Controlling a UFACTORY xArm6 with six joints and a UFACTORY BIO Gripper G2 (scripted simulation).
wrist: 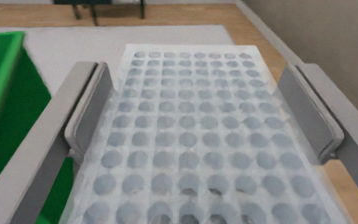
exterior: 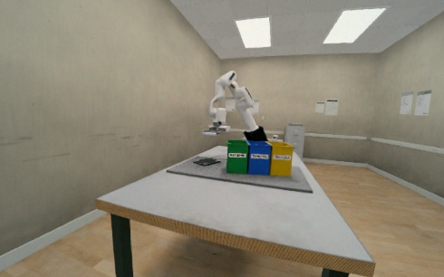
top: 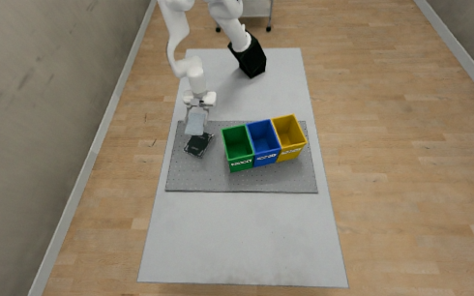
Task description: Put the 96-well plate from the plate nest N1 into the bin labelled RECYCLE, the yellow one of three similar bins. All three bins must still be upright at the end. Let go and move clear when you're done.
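Right now the yellow recycle bin is 460 mm to the left of my hand, 130 mm below it and 40 mm behind it. Also, from my hand: black plate nest N1: 220 mm below, 30 mm to the right; then clear 96-well plate: 10 mm below; then green bin: 210 mm to the left, 130 mm below, 60 mm ahead.
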